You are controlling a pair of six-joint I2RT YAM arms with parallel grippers.
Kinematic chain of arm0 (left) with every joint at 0, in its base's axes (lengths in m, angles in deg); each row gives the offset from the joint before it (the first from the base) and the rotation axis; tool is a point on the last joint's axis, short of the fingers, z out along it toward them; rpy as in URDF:
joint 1: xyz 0 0 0.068 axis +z
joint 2: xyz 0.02 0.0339 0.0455 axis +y
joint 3: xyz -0.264 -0.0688 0 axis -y
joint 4: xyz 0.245 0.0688 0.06 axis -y
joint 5: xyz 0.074 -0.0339 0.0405 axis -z
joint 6: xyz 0.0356 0 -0.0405 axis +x
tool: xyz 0 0 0 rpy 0 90 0
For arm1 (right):
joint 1: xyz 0 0 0.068 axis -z
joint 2: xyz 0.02 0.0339 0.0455 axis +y
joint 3: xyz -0.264 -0.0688 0 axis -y
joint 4: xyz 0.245 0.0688 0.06 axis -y
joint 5: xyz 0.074 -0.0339 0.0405 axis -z
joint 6: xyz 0.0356 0 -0.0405 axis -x
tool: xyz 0 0 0 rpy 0 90 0
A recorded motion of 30 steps. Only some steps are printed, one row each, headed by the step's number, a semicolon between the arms.
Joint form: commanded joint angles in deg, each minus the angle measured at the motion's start. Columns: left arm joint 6, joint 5, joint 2, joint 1, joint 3, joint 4; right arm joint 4, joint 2, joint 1, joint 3, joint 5, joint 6.
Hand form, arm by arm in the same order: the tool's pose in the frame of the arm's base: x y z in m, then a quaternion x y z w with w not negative. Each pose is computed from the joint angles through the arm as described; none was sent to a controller.
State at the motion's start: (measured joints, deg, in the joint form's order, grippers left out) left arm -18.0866 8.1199 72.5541 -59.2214 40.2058 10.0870; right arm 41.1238 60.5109 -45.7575 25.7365 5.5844 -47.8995
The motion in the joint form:
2: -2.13 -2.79 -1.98 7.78 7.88 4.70; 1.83 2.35 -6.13 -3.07 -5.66 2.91
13: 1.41 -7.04 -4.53 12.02 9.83 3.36; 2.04 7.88 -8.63 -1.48 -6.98 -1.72
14: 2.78 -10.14 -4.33 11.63 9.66 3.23; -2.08 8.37 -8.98 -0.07 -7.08 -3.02
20: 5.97 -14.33 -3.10 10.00 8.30 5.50; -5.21 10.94 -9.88 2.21 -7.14 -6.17
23: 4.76 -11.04 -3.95 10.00 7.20 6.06; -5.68 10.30 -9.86 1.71 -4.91 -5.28
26: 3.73 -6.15 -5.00 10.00 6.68 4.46; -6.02 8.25 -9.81 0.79 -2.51 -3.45
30: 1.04 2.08 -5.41 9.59 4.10 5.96; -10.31 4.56 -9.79 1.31 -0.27 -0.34
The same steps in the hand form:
2: 0.1782 -0.2288 0.3095 0.23190 0.71620 -0.41316 0.51243; 0.1450 0.1849 0.2414 -0.04198 0.68860 0.54198 0.47993
13: 0.1911 -0.2074 0.3310 0.19953 0.70694 -0.36481 0.57213; 0.1449 0.2037 0.2295 -0.03819 0.71205 0.55780 0.42473
14: 0.1915 -0.2078 0.3288 0.19358 0.71164 -0.34120 0.58282; 0.1458 0.2078 0.2278 -0.03328 0.73160 0.54830 0.40376
20: 0.1901 -0.2144 0.3189 0.20034 0.71155 -0.30846 0.59867; 0.1480 0.2182 0.2242 -0.01924 0.75210 0.54448 0.37084
23: 0.1862 -0.2131 0.3170 0.21084 0.70676 -0.33437 0.58671; 0.1478 0.2152 0.2231 -0.01218 0.75415 0.53126 0.38583
26: 0.1810 -0.2117 0.3155 0.23377 0.70614 -0.36290 0.56127; 0.1456 0.2091 0.2257 -0.00984 0.74959 0.51951 0.41004
30: 0.1732 -0.2135 0.3041 0.26560 0.69832 -0.41901 0.51599; 0.1426 0.2020 0.2355 -0.01716 0.74980 0.49829 0.43500

